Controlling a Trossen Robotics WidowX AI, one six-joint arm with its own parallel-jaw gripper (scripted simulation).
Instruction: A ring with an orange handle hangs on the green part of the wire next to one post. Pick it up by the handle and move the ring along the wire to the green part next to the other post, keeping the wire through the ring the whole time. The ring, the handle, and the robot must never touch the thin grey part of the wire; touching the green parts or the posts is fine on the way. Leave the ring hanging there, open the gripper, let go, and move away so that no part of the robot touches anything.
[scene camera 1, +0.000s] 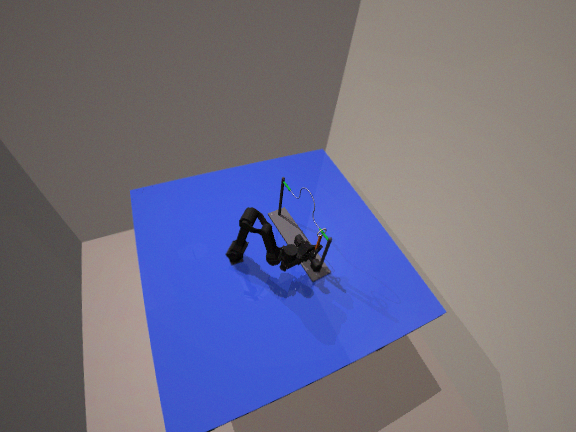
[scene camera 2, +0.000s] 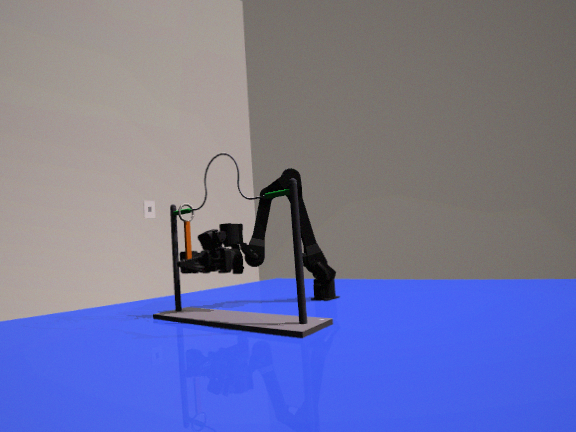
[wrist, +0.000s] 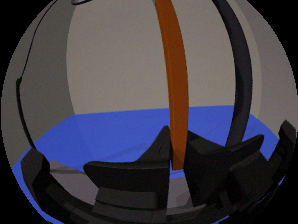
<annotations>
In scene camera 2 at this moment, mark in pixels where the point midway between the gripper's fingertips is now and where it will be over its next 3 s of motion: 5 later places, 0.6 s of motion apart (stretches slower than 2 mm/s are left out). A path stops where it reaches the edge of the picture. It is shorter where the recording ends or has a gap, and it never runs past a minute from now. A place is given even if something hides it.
The gripper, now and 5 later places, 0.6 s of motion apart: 178, 264; 178, 262; 180, 262; 185, 262; 196, 260; 212, 250
</annotations>
